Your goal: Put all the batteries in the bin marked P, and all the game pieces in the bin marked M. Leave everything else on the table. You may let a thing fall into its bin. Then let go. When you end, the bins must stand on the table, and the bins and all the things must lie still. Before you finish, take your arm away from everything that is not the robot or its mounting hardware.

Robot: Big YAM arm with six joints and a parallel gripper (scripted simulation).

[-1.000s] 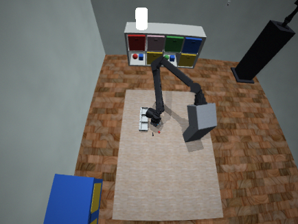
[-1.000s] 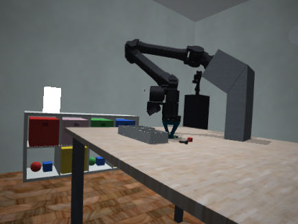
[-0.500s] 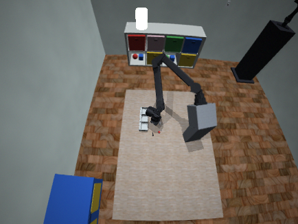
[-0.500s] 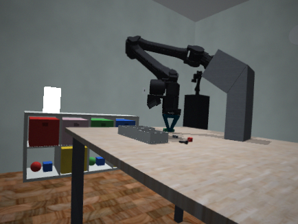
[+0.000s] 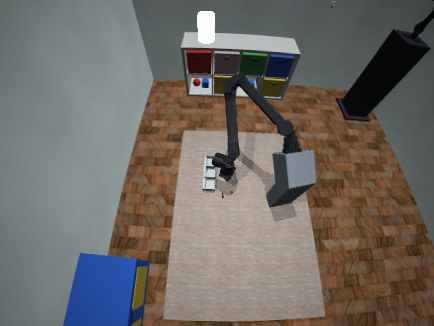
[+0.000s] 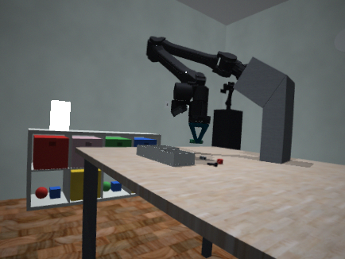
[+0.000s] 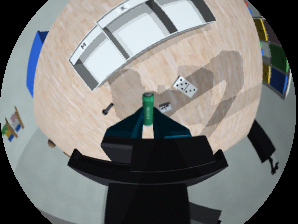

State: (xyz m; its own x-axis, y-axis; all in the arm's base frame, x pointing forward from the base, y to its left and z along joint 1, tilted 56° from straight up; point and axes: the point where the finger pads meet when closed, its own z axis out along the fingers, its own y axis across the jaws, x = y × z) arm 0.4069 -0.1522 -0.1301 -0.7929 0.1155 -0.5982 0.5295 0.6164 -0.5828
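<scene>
Right now the green piece is right at my hand. The rest, counted from my hand: white piece 30 mm behind, 70 mm to the right, 70 mm below; black object 20 mm ahead, 110 mm to the left, 70 mm below; red game piece 40 mm behind, 80 mm to the left, 60 mm below.
</scene>
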